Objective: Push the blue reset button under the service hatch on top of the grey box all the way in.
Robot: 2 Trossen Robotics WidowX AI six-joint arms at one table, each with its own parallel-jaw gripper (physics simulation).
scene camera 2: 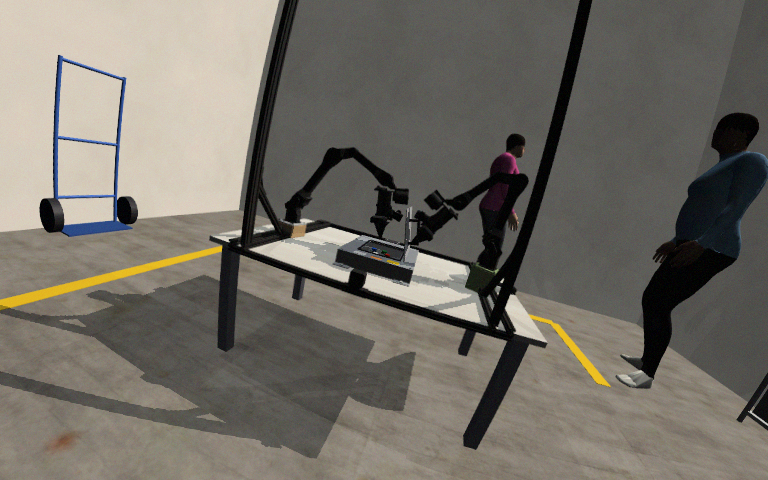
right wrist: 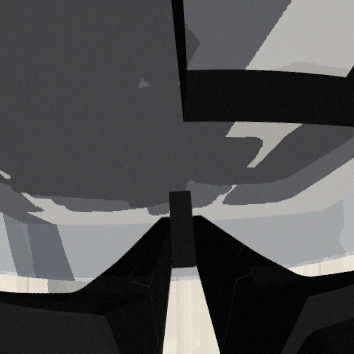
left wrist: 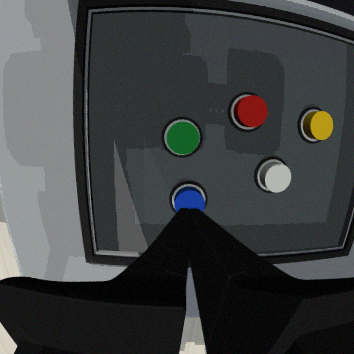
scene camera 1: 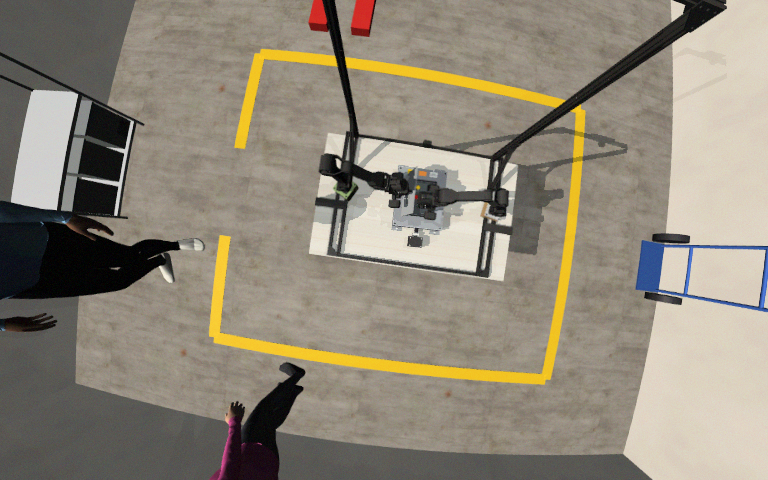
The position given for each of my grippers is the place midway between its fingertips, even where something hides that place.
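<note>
Left wrist view: my left gripper (left wrist: 187, 216), shut and holding nothing, together with a red button (left wrist: 249, 111), a green button (left wrist: 182, 137), a yellow button (left wrist: 316, 124) and a white button (left wrist: 275, 176). Right wrist view: my right gripper (right wrist: 180, 224).
</note>
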